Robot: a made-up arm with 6 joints.
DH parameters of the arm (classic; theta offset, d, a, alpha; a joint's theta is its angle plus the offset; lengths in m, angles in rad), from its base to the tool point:
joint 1: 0 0.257 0 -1.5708
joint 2: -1.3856 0 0.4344 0
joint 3: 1.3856 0 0.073 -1.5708
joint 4: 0 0.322 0 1.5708
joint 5: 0 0 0.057 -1.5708
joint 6: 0 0.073 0 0
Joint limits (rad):
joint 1: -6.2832..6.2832
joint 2: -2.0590..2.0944
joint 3: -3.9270..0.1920
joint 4: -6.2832..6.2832
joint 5: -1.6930..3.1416
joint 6: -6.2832..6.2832
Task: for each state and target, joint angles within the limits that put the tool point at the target. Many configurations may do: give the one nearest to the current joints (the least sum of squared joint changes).
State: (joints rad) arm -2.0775 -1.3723 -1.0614 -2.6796 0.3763 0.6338
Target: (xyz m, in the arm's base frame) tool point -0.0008 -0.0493 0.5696
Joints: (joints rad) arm -1.9959 -1.1485 -0.4891 -2.6348 0.2117 0.6338
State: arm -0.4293 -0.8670 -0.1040 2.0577 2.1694 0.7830
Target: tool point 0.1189 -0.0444 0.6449
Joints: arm -0.8791 -0.7918 -0.4645 2.3859 2.1410 0.7830
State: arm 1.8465 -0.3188 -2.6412 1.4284 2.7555 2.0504
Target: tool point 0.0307 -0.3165 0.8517
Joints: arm 1.8466 -0.4843 -3.1959 1.4582 3.1416 2.0504
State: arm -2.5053 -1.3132 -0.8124 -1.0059 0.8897 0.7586
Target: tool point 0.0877 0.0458 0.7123
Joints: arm -2.7132 -1.3678 -0.8010 -0.9986 0.7301 0.7586
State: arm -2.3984 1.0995 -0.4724 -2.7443 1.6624 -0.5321
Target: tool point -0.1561 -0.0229 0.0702
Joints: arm -2.7308 1.1368 -0.0421 -2.5746 1.6441 -0.5321
